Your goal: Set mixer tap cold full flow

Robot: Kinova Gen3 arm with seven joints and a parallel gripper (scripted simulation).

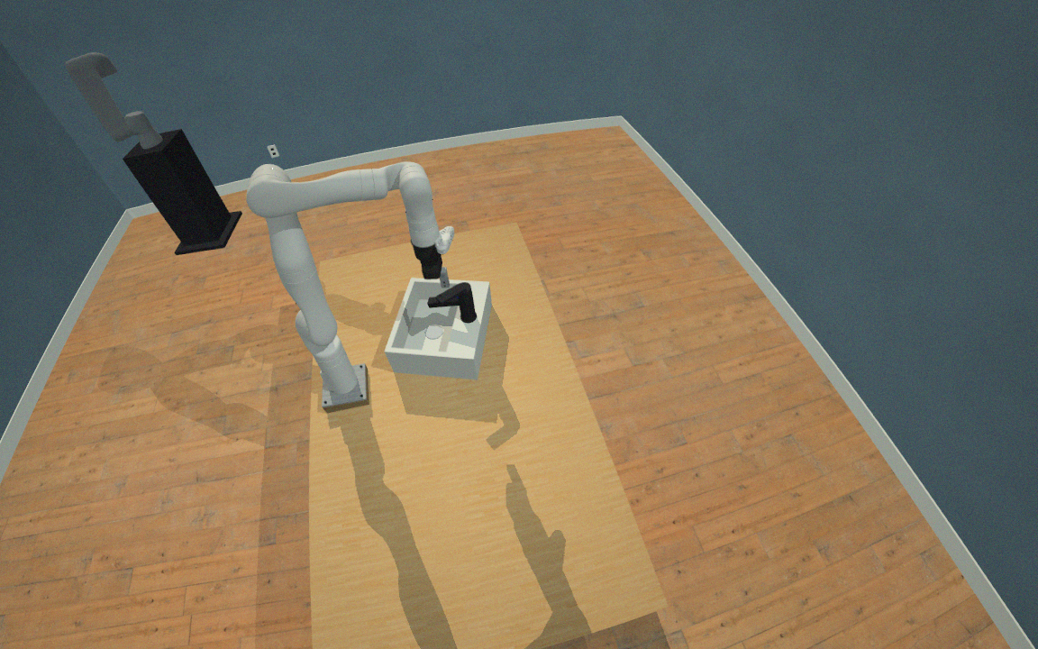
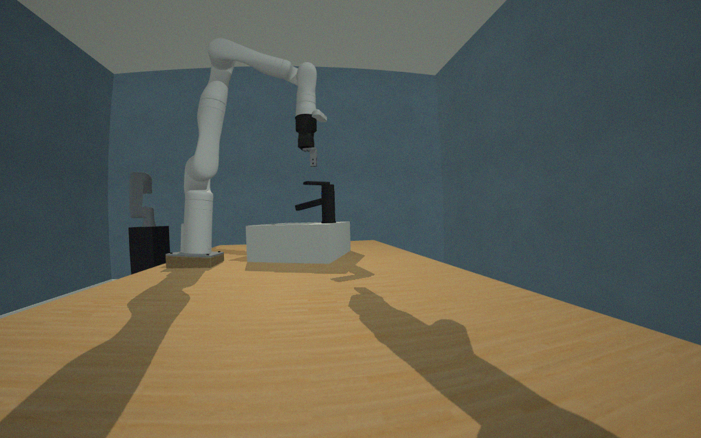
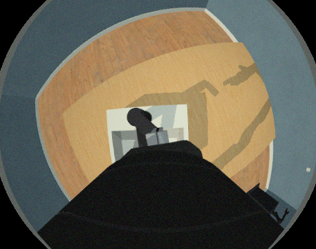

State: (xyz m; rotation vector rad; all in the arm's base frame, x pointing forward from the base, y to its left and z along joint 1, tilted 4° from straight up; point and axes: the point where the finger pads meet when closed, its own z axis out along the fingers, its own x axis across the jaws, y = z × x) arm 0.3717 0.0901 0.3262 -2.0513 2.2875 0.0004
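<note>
Now: the lever 10 mm ahead of my hand, 20 mm to the left of it and 80 mm below it. From my hand the other things lie so: white basin 70 mm behind, 70 mm to the left, 300 mm below.
</note>
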